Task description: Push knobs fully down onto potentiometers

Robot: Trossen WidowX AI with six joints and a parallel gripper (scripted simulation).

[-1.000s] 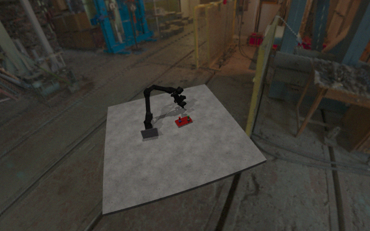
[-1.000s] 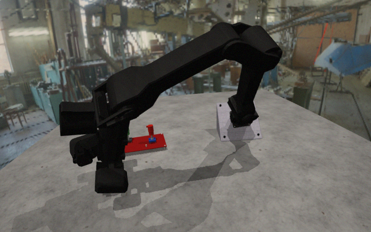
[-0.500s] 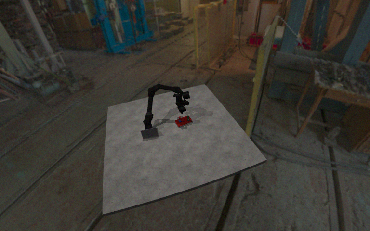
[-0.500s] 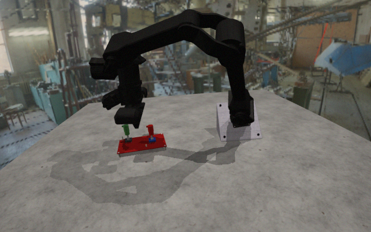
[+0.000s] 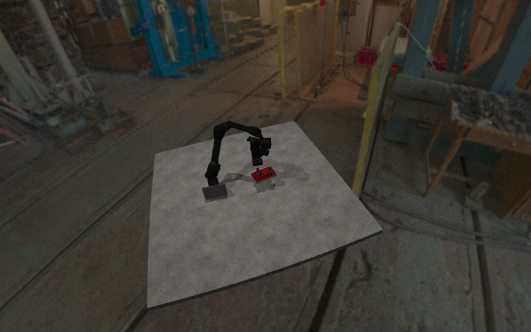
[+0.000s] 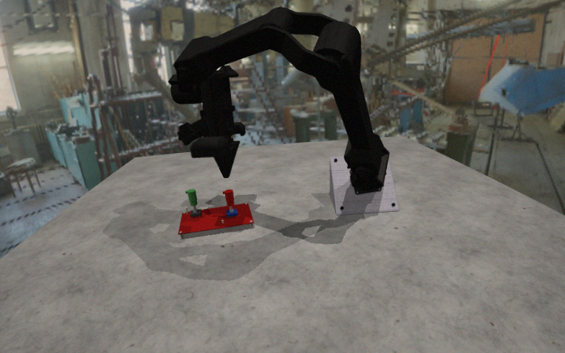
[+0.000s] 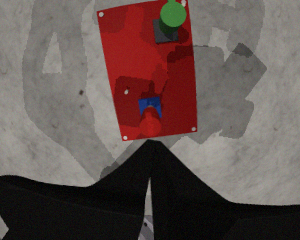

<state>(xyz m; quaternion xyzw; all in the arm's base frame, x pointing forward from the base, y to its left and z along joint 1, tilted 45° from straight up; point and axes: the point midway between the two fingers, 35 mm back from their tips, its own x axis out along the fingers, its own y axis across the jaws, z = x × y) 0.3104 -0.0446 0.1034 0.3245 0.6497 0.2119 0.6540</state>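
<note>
Now: gripper tip 6 cm above the potentiometer with red knob. From my gripper tip the other things lie so: potentiometer with green knob: 9 cm ahead, 1 cm to the right, 6 cm below.
</note>
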